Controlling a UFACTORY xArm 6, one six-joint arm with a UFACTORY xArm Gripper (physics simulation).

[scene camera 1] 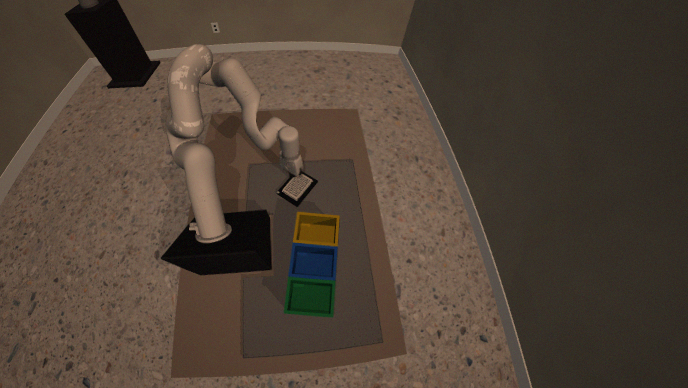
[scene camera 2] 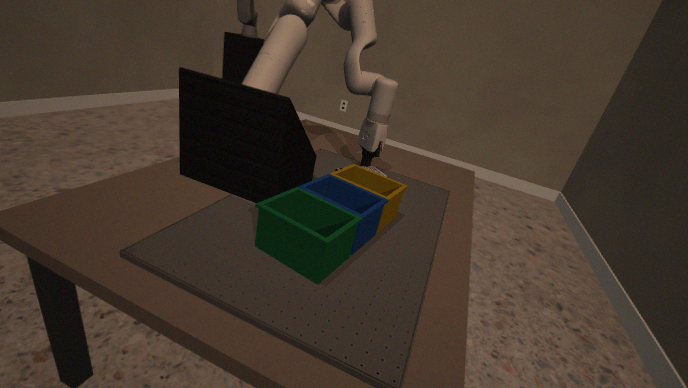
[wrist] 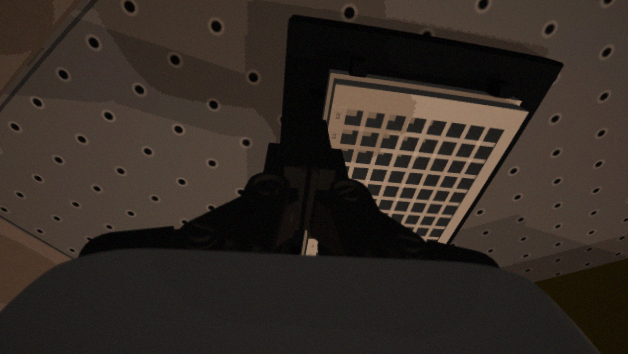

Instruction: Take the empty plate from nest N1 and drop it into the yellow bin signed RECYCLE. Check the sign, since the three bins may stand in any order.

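Frame: origin at the arm's base, x ahead, y left, z up, level; metres.
Where they show: gripper, fingertip midpoint: (scene camera 1: 292, 176) (scene camera 2: 364, 167) (wrist: 303, 147); arm's base, link origin: (scene camera 1: 214, 233) (scene camera 2: 248, 110).
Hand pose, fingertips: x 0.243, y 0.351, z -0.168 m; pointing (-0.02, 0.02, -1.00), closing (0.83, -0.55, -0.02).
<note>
Each offset is from my fingertips to the top centre of the thing. "pt": to the spot under its first point. Level surfaces: height alone.
The white gridded plate {dy -0.052, dx +0.025, dz +0.007 m} (scene camera 1: 298, 187) (scene camera 2: 375, 171) (wrist: 375, 93) lies in the black nest {dy -0.052, dx +0.024, dz +0.002 m} (scene camera 1: 297, 203) (wrist: 425, 54); its wells look empty. My gripper (scene camera 1: 300, 174) (scene camera 2: 366, 162) (wrist: 303, 147) is shut with nothing between the fingers. It is low at one long side of the plate; the dark fingertips blend with the black nest in the wrist view, so contact cannot be told. The yellow bin {pt dy -0.273, dx +0.117, dz -0.013 m} (scene camera 1: 316, 232) (scene camera 2: 392, 211) stands nearest the nest, at the end of the bin row. No RECYCLE sign or N1 label is readable in these views.
The blue bin {dy -0.418, dx +0.108, dz +0.080 m} (scene camera 1: 313, 262) (scene camera 2: 367, 232) stands between the yellow bin and the green bin (scene camera 1: 310, 297) (scene camera 2: 305, 237). All stand on the grey perforated board {dz -0.019 m} (scene camera 1: 310, 337) (scene camera 2: 380, 310). The black arm pedestal (scene camera 1: 235, 262) (scene camera 2: 235, 140) stands beside the row.
</note>
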